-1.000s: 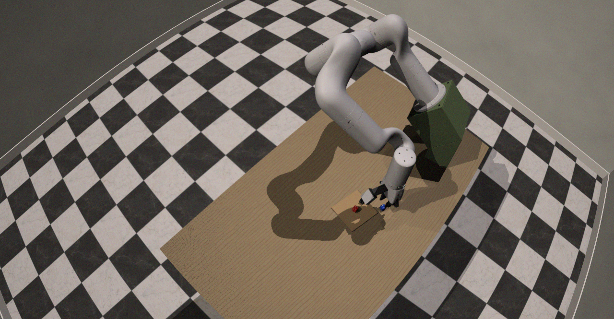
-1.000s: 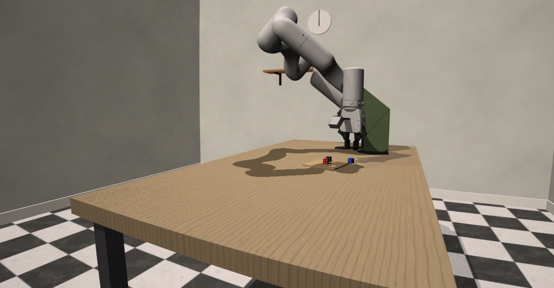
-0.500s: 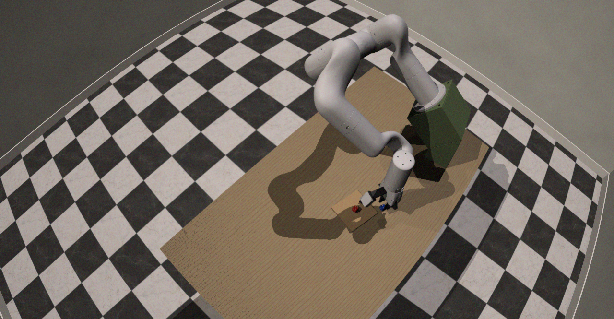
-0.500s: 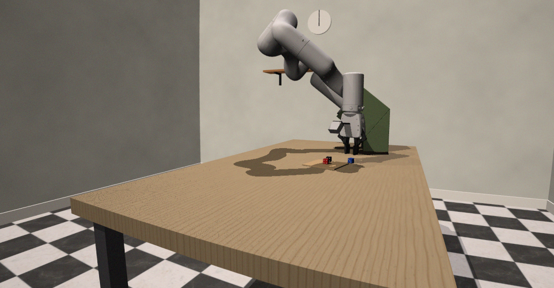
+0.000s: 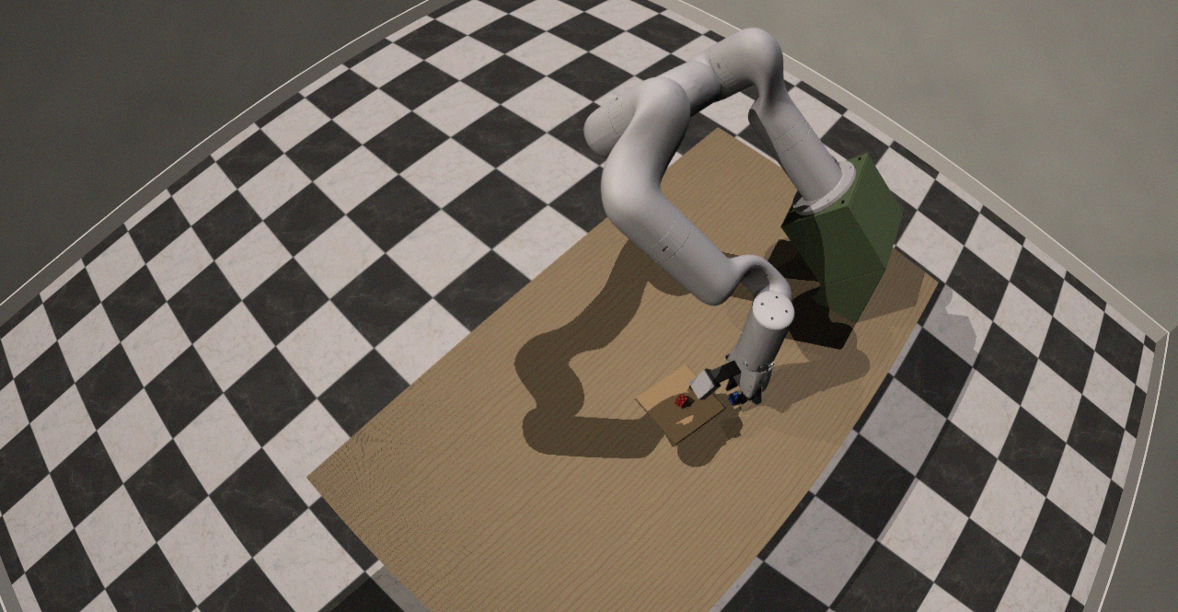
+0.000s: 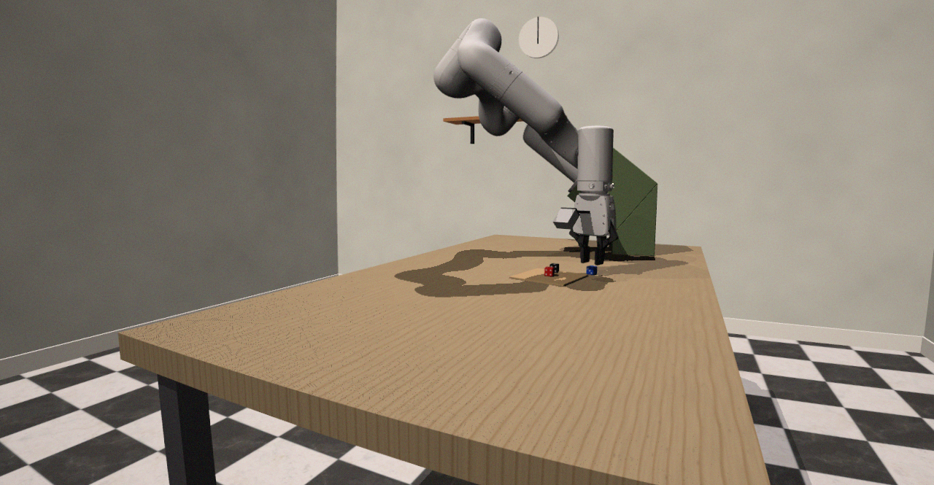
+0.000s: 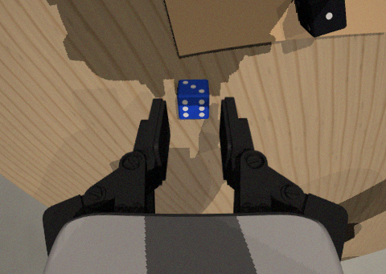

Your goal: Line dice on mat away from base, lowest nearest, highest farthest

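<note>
Right now the blue die is 4 cm below my hand. The rest, counted from my hand: tan mat 8 cm ahead, 9 cm to the right, 4 cm below; then red die 8 cm ahead, 9 cm to the right, 3 cm below; then black die 3 cm ahead, 9 cm to the right, 3 cm below.
</note>
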